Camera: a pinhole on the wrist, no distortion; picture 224 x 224 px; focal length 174.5 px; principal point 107.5 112.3 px. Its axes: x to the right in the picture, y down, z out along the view. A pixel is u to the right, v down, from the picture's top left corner.
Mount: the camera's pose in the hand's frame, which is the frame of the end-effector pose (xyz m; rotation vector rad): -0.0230 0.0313 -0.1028 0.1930 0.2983 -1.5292
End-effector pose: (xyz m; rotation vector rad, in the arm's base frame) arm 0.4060 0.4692 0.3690 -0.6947 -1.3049 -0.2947
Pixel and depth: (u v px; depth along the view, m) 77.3 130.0 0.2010
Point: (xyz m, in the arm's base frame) 0.3348 0.5339 0.3880
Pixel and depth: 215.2 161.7 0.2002
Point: 0.3008 0.3946 0.4644
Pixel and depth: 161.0 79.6 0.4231
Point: 0.0542 0.4472 0.3964
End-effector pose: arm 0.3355 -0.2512 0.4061 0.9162 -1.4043 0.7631
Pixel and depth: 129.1 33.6 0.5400
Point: 0.3166 -0.6852 0.1435
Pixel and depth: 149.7 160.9 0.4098
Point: 0.3862 -0.5661 0.4997
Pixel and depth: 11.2 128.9 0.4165
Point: 0.0583 -0.5146 0.4395
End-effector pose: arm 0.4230 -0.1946 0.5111 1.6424 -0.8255 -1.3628
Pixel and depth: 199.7 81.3 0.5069
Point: 0.1063 -0.0171 0.1787
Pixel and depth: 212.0 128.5 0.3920
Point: 0.2353 -0.1322 0.1990
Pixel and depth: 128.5 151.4 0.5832
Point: 0.0358 -0.3107 0.2281
